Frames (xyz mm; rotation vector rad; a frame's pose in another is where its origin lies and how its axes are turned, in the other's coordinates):
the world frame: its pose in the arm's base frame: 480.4 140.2 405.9 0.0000 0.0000 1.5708
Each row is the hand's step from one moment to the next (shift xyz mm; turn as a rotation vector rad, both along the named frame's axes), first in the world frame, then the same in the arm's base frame.
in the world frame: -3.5 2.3 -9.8 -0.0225 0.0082 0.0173
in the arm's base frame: -2.3 -3.5 -9.8 -0.0082 -0.0225 0.0173
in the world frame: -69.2 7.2 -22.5 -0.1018 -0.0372 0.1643
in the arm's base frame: -7.2 -69.2 -22.5 0.0372 -0.1018 0.1643
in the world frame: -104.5 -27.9 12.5 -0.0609 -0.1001 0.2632
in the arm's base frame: 27.9 -104.5 12.5 0.1001 -0.0609 0.2632
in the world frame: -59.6 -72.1 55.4 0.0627 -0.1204 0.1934
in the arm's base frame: 72.1 -59.6 55.4 0.1204 0.0627 0.1934
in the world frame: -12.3 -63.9 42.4 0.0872 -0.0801 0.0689
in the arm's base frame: 63.9 -12.3 42.4 0.0801 0.0872 0.0689
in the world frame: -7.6 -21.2 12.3 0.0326 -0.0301 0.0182
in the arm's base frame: 21.2 -7.6 12.3 0.0301 0.0326 0.0182
